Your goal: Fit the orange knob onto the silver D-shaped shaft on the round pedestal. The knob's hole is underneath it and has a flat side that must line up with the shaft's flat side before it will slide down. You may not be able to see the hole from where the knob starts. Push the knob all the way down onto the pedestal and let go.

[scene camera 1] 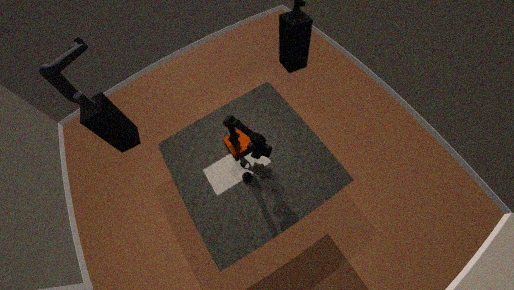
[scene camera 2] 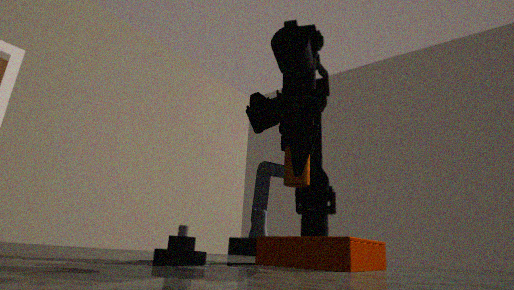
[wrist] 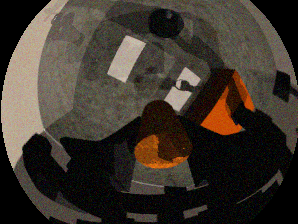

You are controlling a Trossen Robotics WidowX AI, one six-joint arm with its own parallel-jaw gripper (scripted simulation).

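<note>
An orange knob is held by the gripper (wrist: 158,119), (scene camera 2: 297,179). A round pedestal (wrist: 162,25), (scene camera 2: 181,249) is visible in the same views as the gripper.
</note>
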